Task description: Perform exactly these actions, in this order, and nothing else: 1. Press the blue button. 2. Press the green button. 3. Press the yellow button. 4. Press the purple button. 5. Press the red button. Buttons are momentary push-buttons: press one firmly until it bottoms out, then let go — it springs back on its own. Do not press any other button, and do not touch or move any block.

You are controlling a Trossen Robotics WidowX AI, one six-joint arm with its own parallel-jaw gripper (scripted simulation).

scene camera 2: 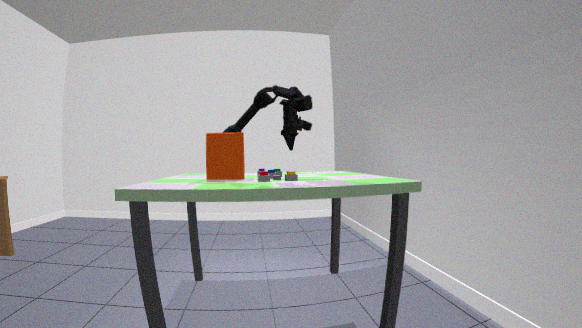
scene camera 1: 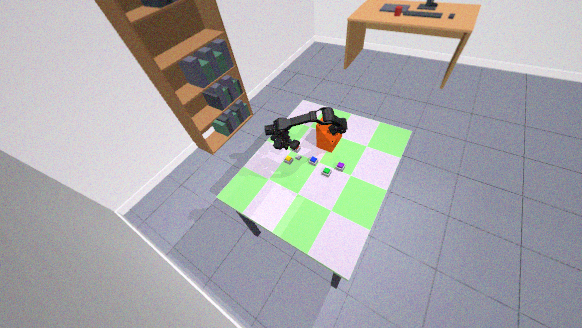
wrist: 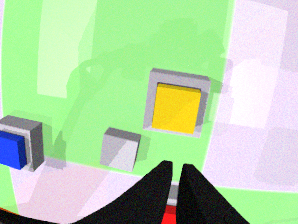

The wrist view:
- my gripper
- small grey block
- yellow button
